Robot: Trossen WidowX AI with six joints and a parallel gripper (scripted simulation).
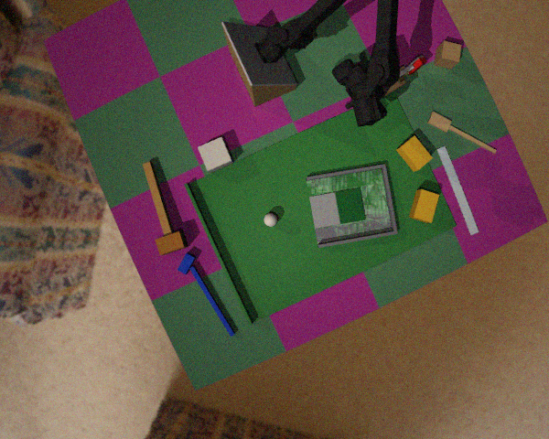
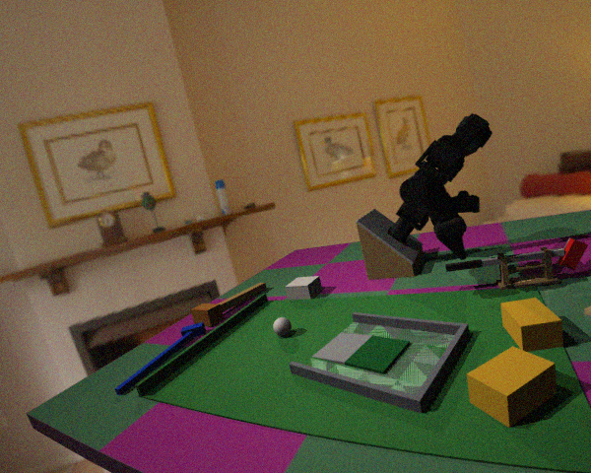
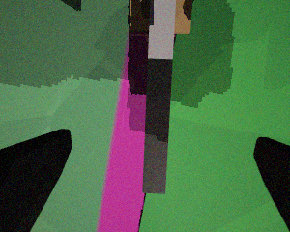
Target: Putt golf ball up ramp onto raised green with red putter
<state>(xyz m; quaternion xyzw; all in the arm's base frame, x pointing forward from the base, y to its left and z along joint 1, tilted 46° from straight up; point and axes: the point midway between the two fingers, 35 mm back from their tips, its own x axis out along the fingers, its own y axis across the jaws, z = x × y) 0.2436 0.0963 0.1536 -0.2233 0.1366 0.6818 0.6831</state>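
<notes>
My gripper tip is 6 cm past the white cube, 46 cm to the left of it and 7 cm above it. From my gripper tip the other things lie so: red putter: 2 cm behind, 11 cm to the left, 3 cm below; then tan block: 2 cm behind, 36 cm to the left, 6 cm below; then white golf ball: 20 cm ahead, 40 cm to the right, 7 cm below.
</notes>
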